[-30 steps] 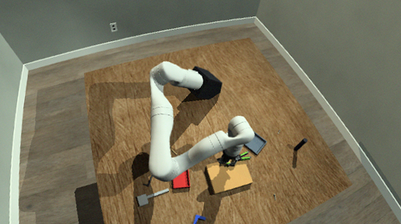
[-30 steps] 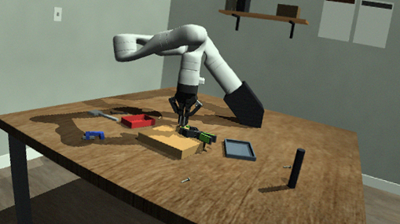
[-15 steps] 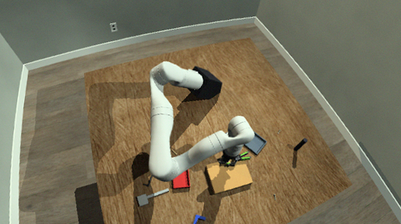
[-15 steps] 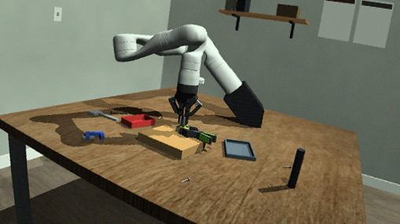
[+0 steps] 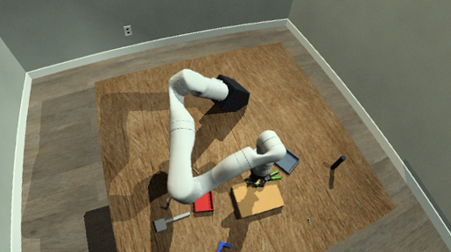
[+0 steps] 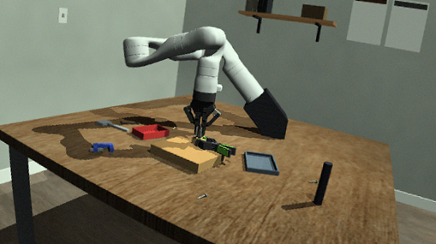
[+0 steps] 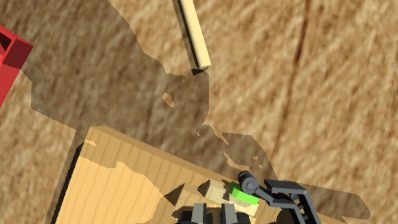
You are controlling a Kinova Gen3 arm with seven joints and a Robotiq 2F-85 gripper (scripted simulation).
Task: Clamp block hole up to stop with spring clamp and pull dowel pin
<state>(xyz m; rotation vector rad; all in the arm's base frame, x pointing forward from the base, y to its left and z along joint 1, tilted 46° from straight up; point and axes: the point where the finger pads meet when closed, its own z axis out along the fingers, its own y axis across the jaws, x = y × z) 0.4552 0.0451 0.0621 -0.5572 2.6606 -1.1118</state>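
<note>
Now: hand 2 cm above the dowel pin. The rest, counted from my hand: thin pale stick (12 cm behind, 5 cm to the right, 7 cm below); small wooden block (4 cm below); tan bench board (6 cm ahead, 5 cm below).
</note>
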